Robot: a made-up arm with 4 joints.
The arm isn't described. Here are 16 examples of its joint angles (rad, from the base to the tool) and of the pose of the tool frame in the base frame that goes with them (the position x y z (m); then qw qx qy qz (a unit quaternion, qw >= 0)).
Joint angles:
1: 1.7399 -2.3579 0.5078 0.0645
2: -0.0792 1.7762 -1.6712 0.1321
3: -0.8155 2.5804 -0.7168 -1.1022
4: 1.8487 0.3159 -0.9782 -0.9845
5: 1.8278 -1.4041 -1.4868 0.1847
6: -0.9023 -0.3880 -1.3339 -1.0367
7: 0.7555 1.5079 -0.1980 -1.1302
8: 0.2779 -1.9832 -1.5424 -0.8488
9: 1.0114 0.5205 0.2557 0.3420
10: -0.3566 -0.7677 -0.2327 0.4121
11: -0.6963 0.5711 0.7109 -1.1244
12: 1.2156 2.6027 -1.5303 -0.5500
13: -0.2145 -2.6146 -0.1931 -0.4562
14: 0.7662 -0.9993 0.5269 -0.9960
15: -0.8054 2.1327 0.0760 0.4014
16: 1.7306 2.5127 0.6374 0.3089
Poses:
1: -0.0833 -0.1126 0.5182 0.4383 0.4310 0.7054 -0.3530
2: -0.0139 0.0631 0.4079 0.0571 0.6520 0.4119 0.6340
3: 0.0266 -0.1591 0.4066 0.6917 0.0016 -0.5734 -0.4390
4: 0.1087 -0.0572 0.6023 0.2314 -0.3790 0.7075 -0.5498
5: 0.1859 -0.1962 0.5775 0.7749 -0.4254 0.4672 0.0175
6: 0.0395 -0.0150 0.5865 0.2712 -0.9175 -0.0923 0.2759
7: -0.0420 -0.0977 0.5119 0.6226 -0.5550 -0.1453 -0.5322
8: 0.1722 -0.0019 0.4502 0.1511 -0.4947 0.4235 0.7437
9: -0.0968 -0.0648 0.5082 0.5055 -0.4838 -0.3593 -0.6175
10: 0.1081 -0.1504 0.6337 0.8304 -0.4865 -0.1849 0.1987
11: 0.1693 -0.1628 0.4504 0.8475 -0.1268 -0.0979 0.5060
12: 0.1727 -0.0070 0.3956 0.4492 0.3851 0.1339 0.7949
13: 0.1424 -0.1504 0.4036 0.1748 -0.2273 0.7884 0.5443
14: -0.0317 -0.1693 0.4746 0.7702 0.1365 0.6201 -0.0601
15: 0.1180 -0.1918 0.3699 0.2415 0.3501 -0.8192 -0.3846
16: -0.0904 -0.1179 0.4488 0.1462 0.5786 0.7892 0.1454
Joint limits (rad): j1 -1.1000..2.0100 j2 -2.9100..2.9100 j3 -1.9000..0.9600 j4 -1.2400..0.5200
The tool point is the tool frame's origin. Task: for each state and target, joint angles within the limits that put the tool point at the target. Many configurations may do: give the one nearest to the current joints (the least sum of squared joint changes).
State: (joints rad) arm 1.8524 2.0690 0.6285 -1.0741
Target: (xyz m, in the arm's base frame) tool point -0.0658 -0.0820 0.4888
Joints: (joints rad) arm 1.5295 2.1042 0.4841 -0.7097
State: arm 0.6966 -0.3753 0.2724 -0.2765
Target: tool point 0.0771 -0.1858 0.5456
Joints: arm 0.4193 -0.6714 -0.1472 -0.9238
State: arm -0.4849 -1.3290 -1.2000 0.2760
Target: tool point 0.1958 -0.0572 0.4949
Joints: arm -0.2553 -1.6846 -0.6675 -0.3941
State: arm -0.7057 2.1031 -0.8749 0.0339
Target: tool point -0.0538 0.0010 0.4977
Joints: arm 0.0361 1.4449 -1.2616 -0.6533
